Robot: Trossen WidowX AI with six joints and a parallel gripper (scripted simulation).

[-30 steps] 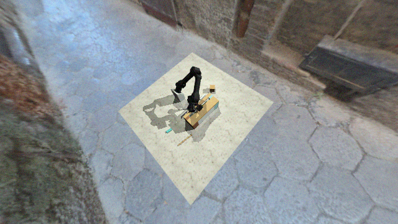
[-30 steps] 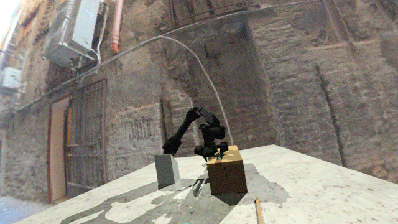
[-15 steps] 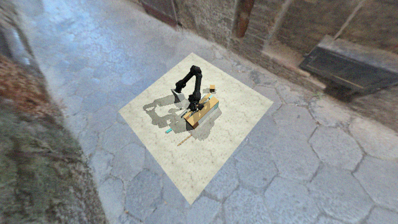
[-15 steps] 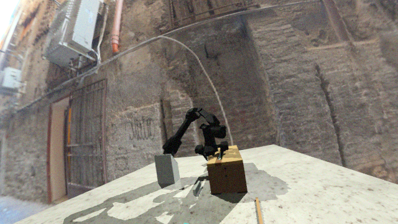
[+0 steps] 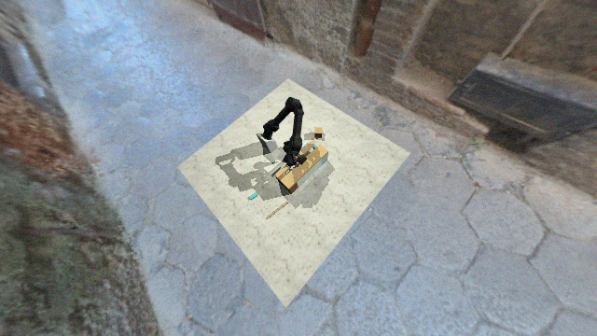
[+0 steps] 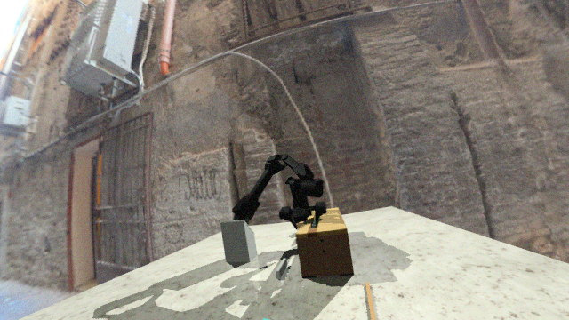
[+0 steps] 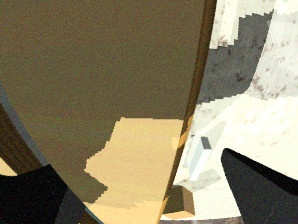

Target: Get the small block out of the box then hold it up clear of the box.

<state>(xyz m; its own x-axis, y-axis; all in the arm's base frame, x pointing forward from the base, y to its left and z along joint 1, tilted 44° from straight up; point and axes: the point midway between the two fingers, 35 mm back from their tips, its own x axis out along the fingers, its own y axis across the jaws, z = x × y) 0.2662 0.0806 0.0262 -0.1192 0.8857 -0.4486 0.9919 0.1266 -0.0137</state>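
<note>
The clear-fronted box lies 4 cm ahead of my gripper tip, 3 cm to the right of it and 2 cm below it. From my gripper tip the other things lie so: thin stick: 19 cm ahead, 35 cm to the right, 8 cm below; then brown block: 8 cm behind, 27 cm to the left, 6 cm below; then yellow block: 6 cm ahead, 3 cm to the left.
</note>
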